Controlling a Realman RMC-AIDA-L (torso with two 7-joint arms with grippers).
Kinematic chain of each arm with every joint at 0, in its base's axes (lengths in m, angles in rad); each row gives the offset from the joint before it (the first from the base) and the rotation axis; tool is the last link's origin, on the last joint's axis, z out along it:
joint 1: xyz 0 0 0.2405 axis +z
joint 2: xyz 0 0 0 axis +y
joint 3: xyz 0 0 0.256 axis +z
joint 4: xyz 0 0 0 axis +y
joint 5: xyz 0 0 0.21 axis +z
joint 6: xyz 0 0 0 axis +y
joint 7: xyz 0 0 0.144 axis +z
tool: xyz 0 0 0
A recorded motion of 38 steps. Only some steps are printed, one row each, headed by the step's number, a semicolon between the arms.
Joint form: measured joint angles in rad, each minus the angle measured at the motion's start. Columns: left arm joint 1, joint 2, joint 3, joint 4, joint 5, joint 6, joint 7; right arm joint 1, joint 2, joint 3, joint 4, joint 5, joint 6, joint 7.
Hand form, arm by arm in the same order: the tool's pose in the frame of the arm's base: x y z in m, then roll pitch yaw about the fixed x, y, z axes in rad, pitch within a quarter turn. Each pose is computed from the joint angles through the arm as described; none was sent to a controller.
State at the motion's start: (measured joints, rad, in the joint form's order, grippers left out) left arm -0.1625 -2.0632 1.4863 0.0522 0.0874 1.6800 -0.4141; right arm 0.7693 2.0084 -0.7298 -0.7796 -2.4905 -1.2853 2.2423
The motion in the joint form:
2: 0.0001 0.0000 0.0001 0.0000 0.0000 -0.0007 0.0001; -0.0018 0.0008 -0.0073 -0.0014 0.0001 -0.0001 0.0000
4: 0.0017 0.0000 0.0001 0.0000 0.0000 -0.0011 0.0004; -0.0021 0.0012 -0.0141 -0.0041 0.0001 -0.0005 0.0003
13: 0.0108 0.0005 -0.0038 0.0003 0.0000 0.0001 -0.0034; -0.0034 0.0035 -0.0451 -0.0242 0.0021 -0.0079 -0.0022
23: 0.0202 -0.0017 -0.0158 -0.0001 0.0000 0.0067 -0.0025; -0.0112 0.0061 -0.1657 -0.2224 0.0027 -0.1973 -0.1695
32: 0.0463 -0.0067 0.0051 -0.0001 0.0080 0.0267 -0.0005; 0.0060 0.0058 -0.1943 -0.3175 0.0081 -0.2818 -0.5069
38: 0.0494 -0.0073 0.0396 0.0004 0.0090 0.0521 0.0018; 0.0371 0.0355 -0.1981 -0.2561 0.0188 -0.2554 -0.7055
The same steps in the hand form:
2: -0.3604 0.2142 0.0316 -1.4550 -0.8936 -0.3962; 0.2493 0.4185 0.0384 -2.7657 0.2663 -0.9221
4: -0.3608 0.2136 0.0315 -1.4553 -0.8933 -0.3940; 0.2486 0.4185 0.0380 -2.7639 0.2610 -0.9177
13: -0.3629 0.2104 0.0324 -1.4485 -0.8956 -0.3899; 0.2441 0.4185 0.0370 -2.7558 0.2366 -0.8889
23: -0.3646 0.2066 0.0335 -1.4269 -0.8936 -0.3971; 0.2076 0.4074 0.0477 -2.7713 0.0222 -0.5781
32: -0.3643 0.1959 0.0291 -1.4501 -0.9002 -0.3841; 0.1831 0.4051 0.0561 -2.8146 -0.1340 -0.1748
38: -0.3591 0.1933 0.0259 -1.4791 -0.9044 -0.3979; 0.1743 0.4059 0.0338 -2.8853 -0.1554 0.0195

